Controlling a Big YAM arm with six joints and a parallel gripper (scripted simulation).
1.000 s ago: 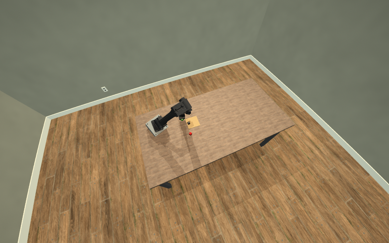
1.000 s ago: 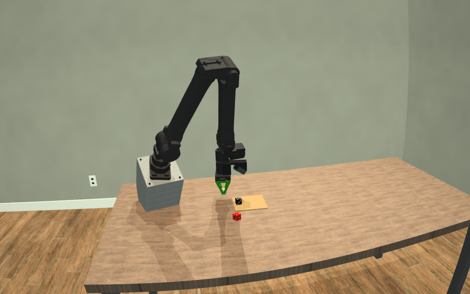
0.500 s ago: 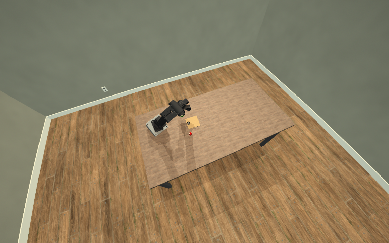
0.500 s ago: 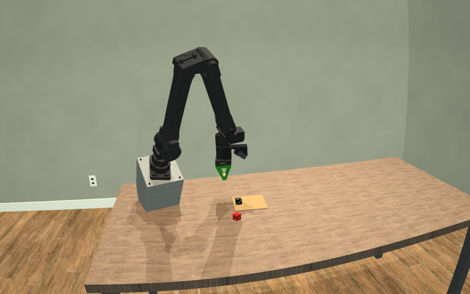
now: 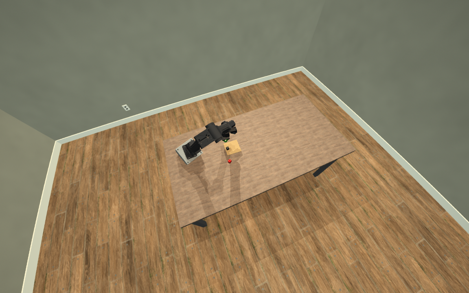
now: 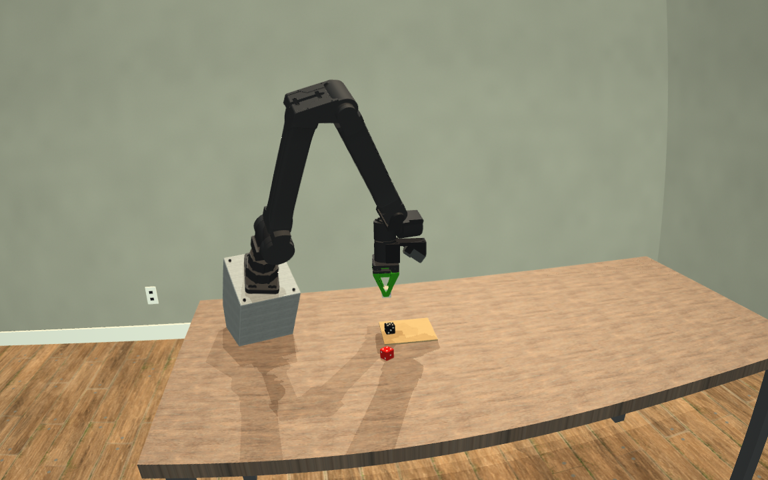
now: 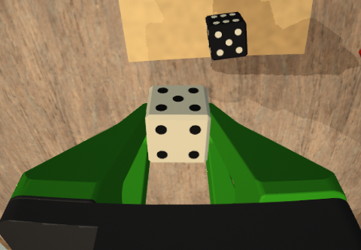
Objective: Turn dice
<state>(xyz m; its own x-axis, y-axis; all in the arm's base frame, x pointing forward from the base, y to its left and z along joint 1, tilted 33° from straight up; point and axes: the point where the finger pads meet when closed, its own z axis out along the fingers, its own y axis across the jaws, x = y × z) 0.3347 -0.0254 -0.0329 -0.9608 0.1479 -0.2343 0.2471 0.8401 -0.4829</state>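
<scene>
The tan mat lies 40 mm ahead of my hand, 40 mm to the right of it and 110 mm below it. From my hand the other things lie so: black die (30 mm to the right, 90 mm below); white die (right at my hand); red die (50 mm behind, 160 mm to the right, 100 mm below).
</scene>
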